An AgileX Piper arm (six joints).
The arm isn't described. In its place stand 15 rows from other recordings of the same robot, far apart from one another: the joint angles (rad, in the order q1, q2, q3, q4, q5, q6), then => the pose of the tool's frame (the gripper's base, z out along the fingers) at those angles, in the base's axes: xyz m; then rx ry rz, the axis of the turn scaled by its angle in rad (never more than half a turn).
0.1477 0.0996 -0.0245 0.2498 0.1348 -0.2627 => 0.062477, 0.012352, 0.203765, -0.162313, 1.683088, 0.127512
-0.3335 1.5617 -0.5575 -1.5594 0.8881 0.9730 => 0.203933, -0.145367, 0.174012, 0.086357, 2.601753, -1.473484
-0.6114 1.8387 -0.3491 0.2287 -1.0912 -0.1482 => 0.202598, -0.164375, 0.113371, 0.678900, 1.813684, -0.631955
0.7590 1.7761 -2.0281 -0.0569 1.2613 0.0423 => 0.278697, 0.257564, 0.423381, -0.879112, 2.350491, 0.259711
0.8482 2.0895 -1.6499 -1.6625 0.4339 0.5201 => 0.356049, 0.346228, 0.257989, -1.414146, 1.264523, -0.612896
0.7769 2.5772 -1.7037 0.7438 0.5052 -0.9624 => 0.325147, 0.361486, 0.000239, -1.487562, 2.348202, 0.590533
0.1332 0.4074 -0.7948 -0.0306 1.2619 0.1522 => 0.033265, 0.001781, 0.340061, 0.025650, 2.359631, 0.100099
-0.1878 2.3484 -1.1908 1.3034 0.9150 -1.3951 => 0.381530, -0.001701, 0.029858, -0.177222, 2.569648, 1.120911
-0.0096 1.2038 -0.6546 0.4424 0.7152 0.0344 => 0.206673, 0.023564, 0.229465, 0.436866, 2.682133, 0.494562
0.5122 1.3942 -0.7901 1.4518 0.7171 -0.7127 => 0.209192, 0.185743, 0.262922, -0.226827, 2.392307, 1.412501
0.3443 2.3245 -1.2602 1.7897 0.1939 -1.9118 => 0.401837, 0.162275, 0.035063, -0.651679, 2.426080, 0.330082
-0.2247 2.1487 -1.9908 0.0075 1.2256 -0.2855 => 0.451462, -0.102527, 0.255074, -0.085074, 2.871499, -0.089828
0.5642 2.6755 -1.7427 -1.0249 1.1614 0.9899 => 0.413335, 0.177132, -0.013513, -0.292979, 2.572993, -1.197025
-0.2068 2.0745 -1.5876 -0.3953 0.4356 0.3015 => 0.458788, -0.111362, 0.209615, 0.253003, 2.372649, -0.321073
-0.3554 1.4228 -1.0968 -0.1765 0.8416 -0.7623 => 0.266320, -0.111557, 0.290808, -0.671207, 2.674745, -0.554146
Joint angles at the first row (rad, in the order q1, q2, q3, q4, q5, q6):
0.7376, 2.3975, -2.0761, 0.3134, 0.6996, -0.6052
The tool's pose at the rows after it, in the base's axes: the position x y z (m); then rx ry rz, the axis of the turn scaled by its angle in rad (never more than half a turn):
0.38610, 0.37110, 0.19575, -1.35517, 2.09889, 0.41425
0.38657, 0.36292, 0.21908, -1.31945, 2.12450, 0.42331
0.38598, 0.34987, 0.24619, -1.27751, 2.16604, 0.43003
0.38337, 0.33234, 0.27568, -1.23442, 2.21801, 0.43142
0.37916, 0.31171, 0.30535, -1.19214, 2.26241, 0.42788
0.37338, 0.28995, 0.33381, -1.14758, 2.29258, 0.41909
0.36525, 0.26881, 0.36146, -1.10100, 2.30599, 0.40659
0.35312, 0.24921, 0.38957, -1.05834, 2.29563, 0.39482
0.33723, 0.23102, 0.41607, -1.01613, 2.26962, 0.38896
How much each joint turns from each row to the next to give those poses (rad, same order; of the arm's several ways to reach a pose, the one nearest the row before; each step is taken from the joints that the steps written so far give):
-0.0062, -0.0244, -0.0206, -0.0106, 0.0411, 0.0335
-0.0127, -0.0362, -0.0240, -0.0132, 0.0598, 0.0455
-0.0188, -0.0466, -0.0232, -0.0155, 0.0801, 0.0542
-0.0236, -0.0551, -0.0210, -0.0161, 0.0965, 0.0552
-0.0279, -0.0607, -0.0140, -0.0116, 0.0920, 0.0426
-0.0291, -0.0638, -0.0057, -0.0103, 0.0754, 0.0325
-0.0265, -0.0663, -0.0002, -0.0115, 0.0577, 0.0269
-0.0206, -0.0737, 0.0082, -0.0105, 0.0380, 0.0188
-0.0151, -0.0821, 0.0247, -0.0070, 0.0163, 0.0152

